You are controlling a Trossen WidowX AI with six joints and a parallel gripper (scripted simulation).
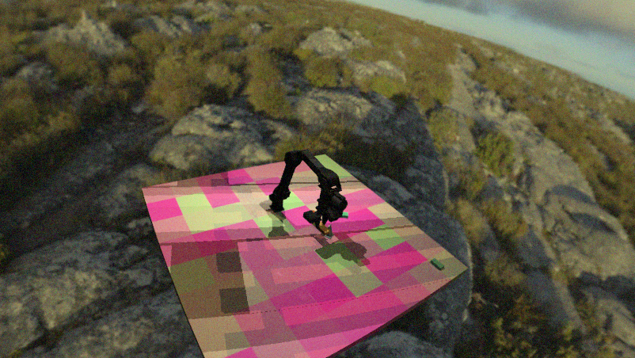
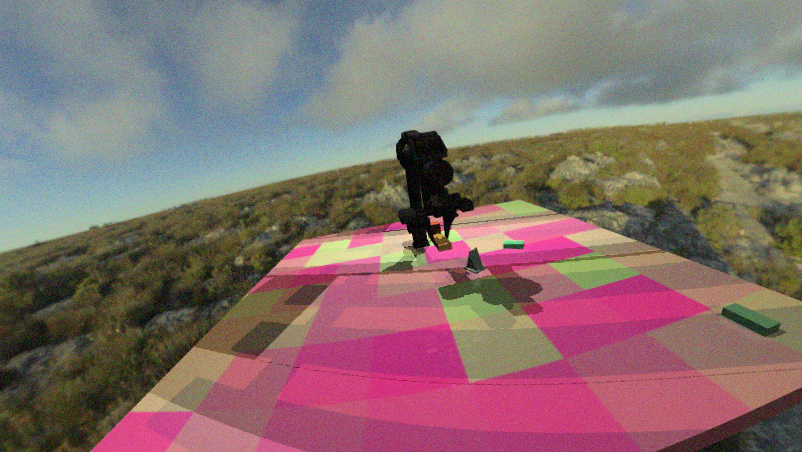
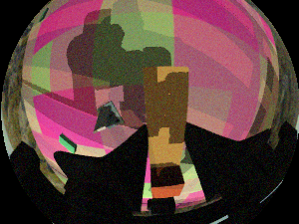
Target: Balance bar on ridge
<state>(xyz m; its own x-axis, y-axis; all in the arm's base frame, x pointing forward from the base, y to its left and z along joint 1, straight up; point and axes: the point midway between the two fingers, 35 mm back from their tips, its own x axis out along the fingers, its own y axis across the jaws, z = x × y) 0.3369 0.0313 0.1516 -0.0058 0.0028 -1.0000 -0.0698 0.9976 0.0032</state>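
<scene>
The bar is 40 mm behind my gripper tip and 10 mm above it. Also, from my gripper tip: dark ridge: 40 mm behind, 100 mm to the left, 90 mm below.
</scene>
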